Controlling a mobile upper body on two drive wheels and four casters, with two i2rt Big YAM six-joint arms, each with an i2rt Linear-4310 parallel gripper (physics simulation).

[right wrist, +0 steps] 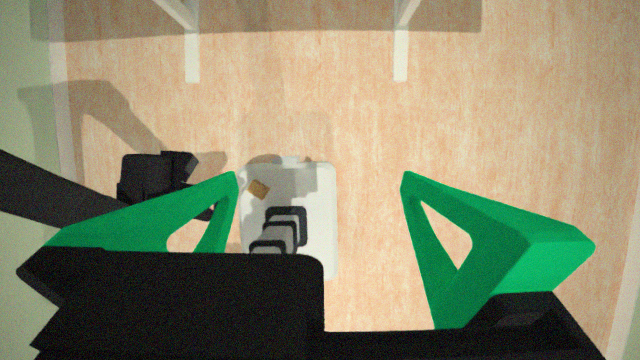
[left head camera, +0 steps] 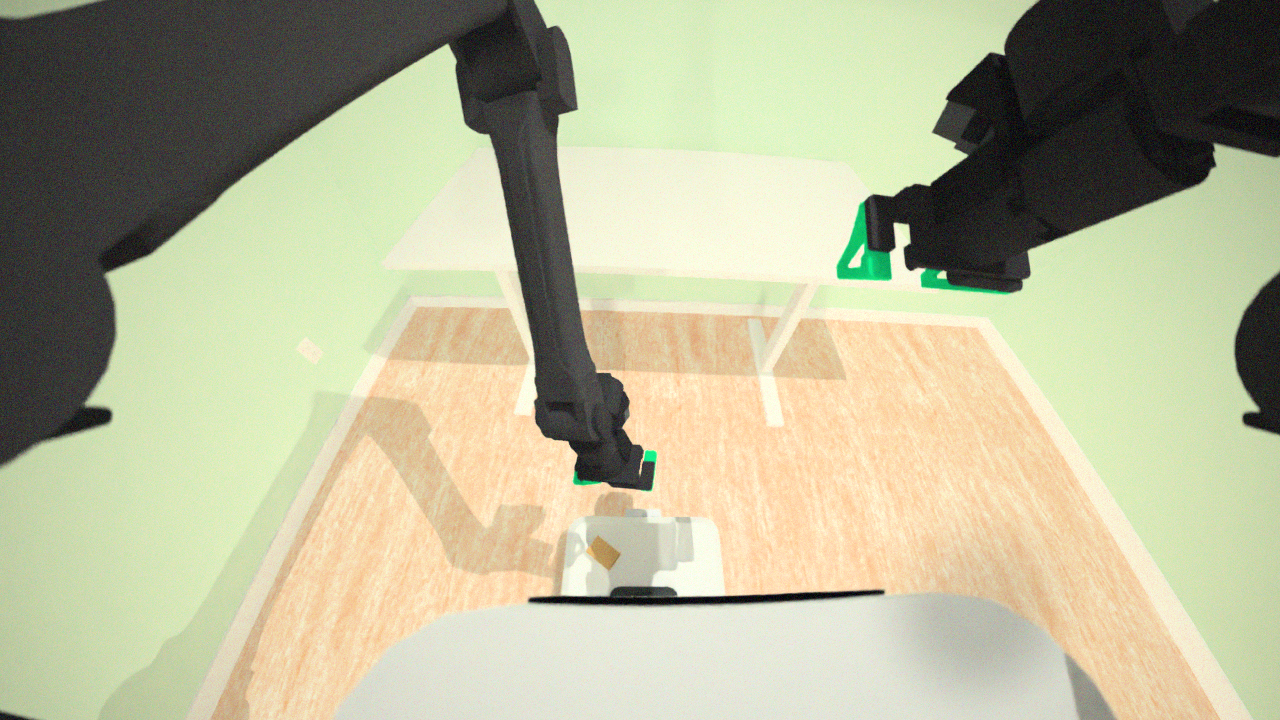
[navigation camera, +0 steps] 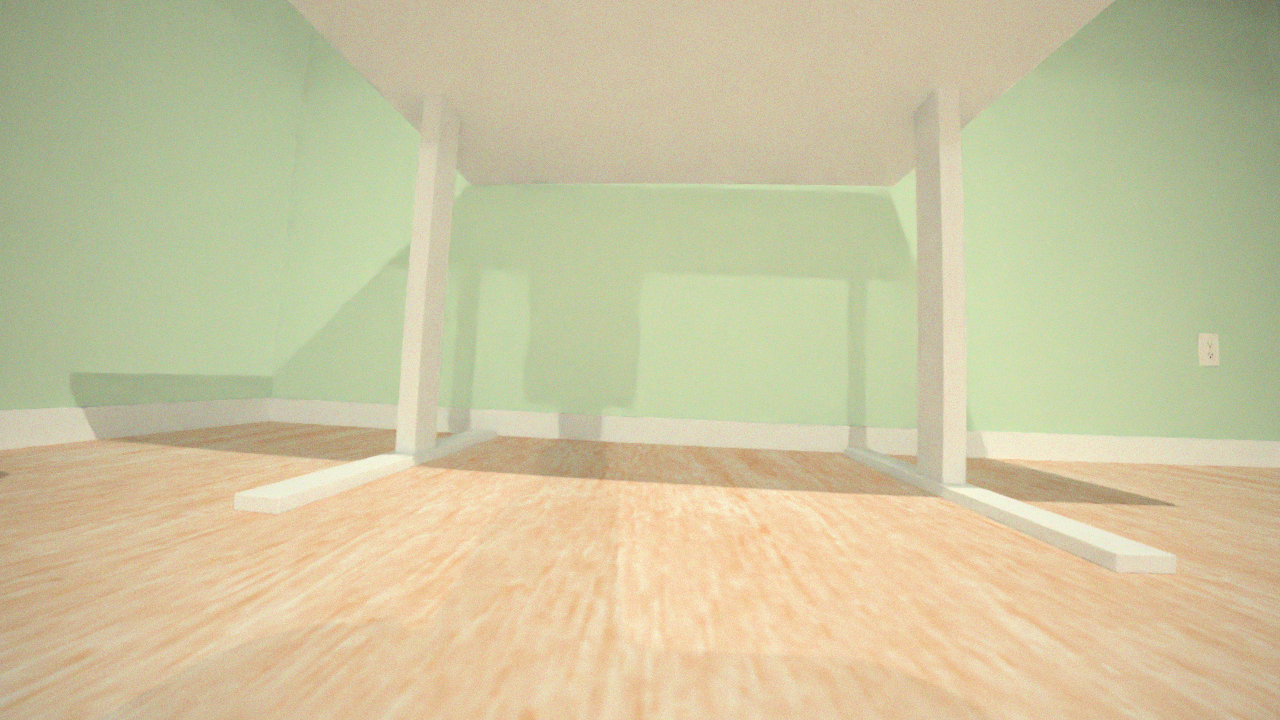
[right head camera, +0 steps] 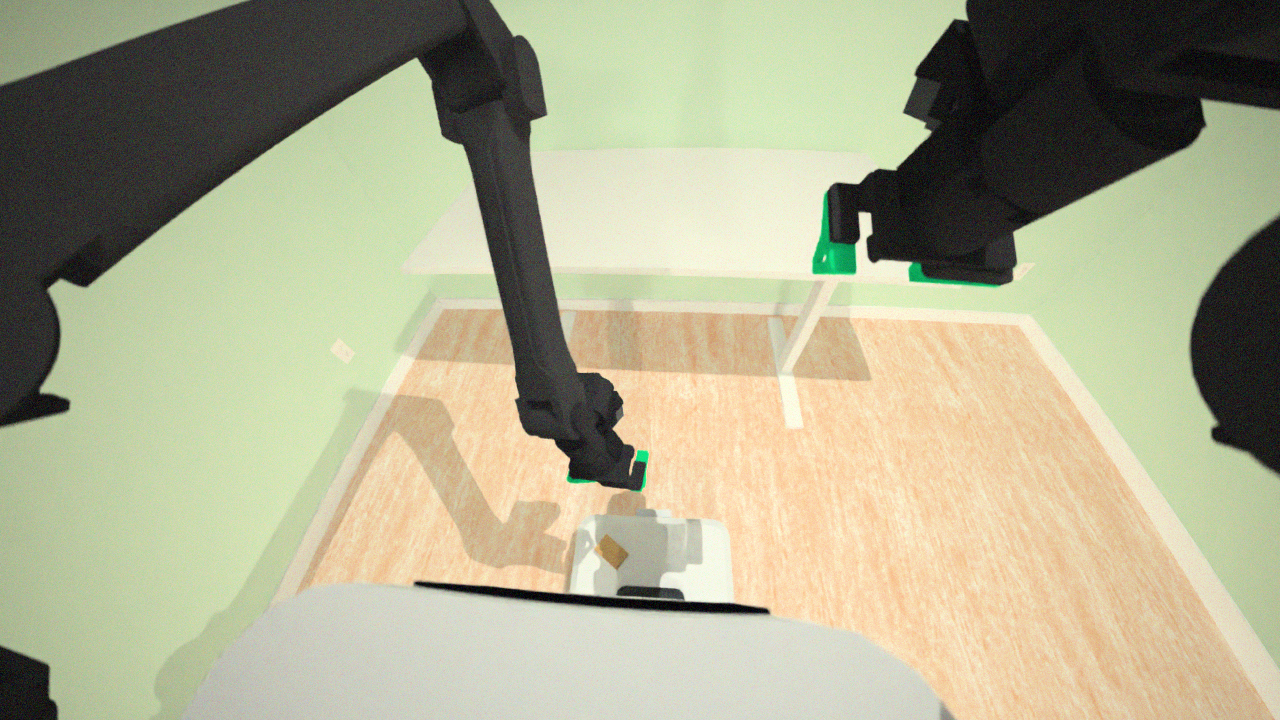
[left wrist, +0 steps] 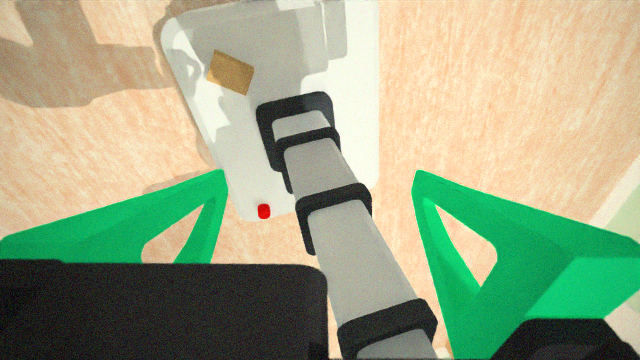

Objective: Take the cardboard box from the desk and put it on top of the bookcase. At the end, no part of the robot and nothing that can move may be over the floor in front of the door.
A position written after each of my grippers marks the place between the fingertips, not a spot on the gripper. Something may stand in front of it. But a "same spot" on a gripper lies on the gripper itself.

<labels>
my right gripper: right wrist; left head camera; right head camera 862,271; not seen in the navigation camera view (out of frame); not seen in the left wrist view (out of frame)
same spot on my right gripper: [right wrist: 115,283] = [left head camera: 896,194]
</labels>
